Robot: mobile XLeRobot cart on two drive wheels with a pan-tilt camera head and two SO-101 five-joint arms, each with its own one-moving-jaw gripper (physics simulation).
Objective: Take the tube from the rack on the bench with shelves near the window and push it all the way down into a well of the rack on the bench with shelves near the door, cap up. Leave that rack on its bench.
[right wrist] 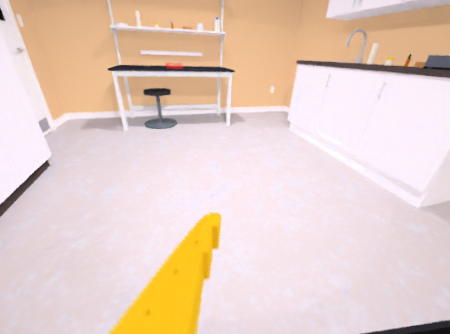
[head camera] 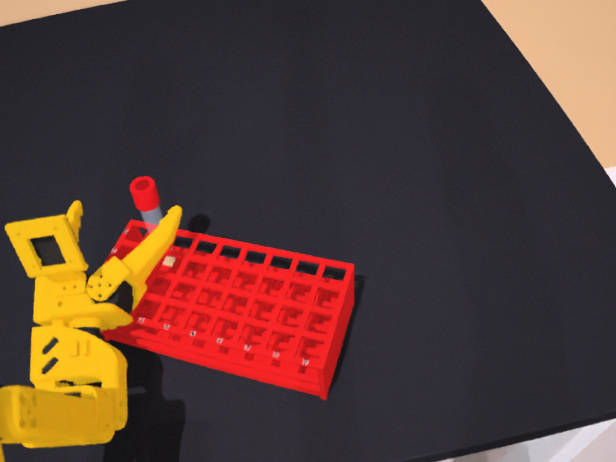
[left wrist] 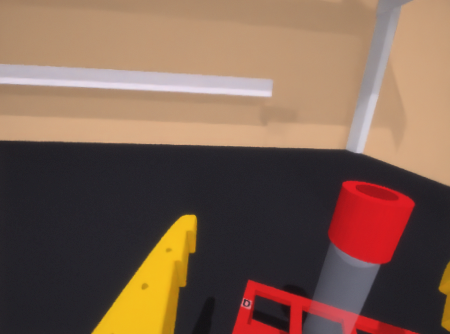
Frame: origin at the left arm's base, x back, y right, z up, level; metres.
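Seen in the pictures: left hand, tool point: [head camera: 80, 206] [left wrist: 195, 228]; right hand, tool point: [right wrist: 219, 226].
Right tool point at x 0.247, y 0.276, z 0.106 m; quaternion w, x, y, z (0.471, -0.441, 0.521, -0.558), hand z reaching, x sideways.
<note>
Offsets run from my right tool point to a thing's middle.
A grey tube with a red cap {dx -0.583, dy -0.265, dz -0.055 m} [head camera: 144, 195] stands tilted, cap up, in the far left corner well of the red rack {dx -0.533, dy -0.214, dz -0.090 m} [head camera: 230, 305] on the black bench. My left gripper [head camera: 163, 227] is open at that corner, and one jaw lies beside the tube. In the left wrist view the tube [left wrist: 364, 231] rises from the rack [left wrist: 289, 313] by the D mark, between the jaws of my left gripper [left wrist: 321, 257], and neither jaw presses on it. My right gripper [right wrist: 212, 224] is open and empty over the floor. A second red rack [right wrist: 174, 65] sits on a far bench.
The black bench ends at the right and front edges [head camera: 587, 165]. In the right wrist view a stool [right wrist: 158, 108] stands under the far shelved bench, a white counter with a sink [right wrist: 368, 119] runs along the right, and white cabinets stand at the left.
</note>
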